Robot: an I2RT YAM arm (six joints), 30 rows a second.
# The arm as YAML. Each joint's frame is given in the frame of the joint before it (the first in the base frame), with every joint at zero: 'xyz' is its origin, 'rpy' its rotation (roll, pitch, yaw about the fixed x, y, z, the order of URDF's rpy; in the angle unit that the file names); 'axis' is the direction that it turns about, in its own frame. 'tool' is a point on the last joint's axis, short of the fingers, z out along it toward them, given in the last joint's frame.
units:
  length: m
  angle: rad
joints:
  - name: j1
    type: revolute
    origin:
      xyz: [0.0, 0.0, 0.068]
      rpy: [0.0, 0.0, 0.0]
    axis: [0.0, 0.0, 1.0]
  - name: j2
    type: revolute
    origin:
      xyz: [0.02, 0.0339, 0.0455]
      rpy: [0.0, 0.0, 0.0]
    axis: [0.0, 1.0, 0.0]
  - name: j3
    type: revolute
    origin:
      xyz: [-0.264, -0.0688, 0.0]
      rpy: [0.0, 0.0, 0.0]
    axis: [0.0, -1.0, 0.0]
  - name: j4
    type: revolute
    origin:
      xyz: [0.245, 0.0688, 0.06]
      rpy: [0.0, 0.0, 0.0]
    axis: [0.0, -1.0, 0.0]
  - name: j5
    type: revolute
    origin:
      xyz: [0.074, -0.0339, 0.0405]
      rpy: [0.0, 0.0, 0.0]
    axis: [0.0, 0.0, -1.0]
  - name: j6
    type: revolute
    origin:
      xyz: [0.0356, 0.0, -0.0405]
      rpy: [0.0, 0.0, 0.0]
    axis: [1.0, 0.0, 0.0]
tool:
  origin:
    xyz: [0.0, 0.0, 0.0]
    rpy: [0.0, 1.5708, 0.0]
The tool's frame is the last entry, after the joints.
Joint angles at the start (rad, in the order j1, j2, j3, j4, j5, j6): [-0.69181 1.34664 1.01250 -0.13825 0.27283 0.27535]
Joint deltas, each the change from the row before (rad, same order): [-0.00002 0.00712 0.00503 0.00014 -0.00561 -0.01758]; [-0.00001 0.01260 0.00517 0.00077 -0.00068 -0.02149]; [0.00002 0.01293 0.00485 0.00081 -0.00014 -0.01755]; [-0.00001 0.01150 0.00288 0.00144 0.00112 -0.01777]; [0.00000 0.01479 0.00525 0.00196 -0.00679 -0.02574]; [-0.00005 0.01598 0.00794 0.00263 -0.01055 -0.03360]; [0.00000 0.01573 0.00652 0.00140 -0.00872 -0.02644]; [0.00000 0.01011 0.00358 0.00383 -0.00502 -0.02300]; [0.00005 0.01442 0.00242 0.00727 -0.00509 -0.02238]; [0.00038 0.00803 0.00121 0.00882 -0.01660 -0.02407]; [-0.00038 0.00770 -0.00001 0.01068 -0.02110 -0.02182]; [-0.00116 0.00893 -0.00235 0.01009 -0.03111 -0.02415]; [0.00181 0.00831 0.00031 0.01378 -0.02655 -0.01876]
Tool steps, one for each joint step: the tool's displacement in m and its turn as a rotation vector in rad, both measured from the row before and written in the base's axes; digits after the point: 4 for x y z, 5 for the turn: [0.0015 -0.0010 -0.0003 -0.00541 0.01310 0.01270]; [0.0021 -0.0017 -0.0018 -0.00607 0.02104 0.01012]; [0.0021 -0.0018 -0.0021 -0.00390 0.01867 0.00803]; [0.0018 -0.0015 -0.0023 -0.00447 0.01911 0.00710]; [0.0026 -0.0019 -0.0025 -0.00517 0.02285 0.01786]; [0.0031 -0.0021 -0.0019 -0.00910 0.02559 0.02493]; [0.0028 -0.0020 -0.0025 -0.00483 0.02250 0.02017]; [0.0019 -0.0013 -0.0016 -0.00785 0.01708 0.01542]; [0.0025 -0.0018 -0.0030 -0.00626 0.01806 0.01531]; [0.0020 -0.0008 -0.0014 -0.00716 0.01025 0.02648]; [0.0019 -0.0008 -0.0015 -0.00527 0.00626 0.02855]; [0.0019 -0.0007 -0.0028 -0.00051 0.00753 0.03764]; [0.0027 -0.0002 -0.0013 -0.00422 -0.00038 0.03406]
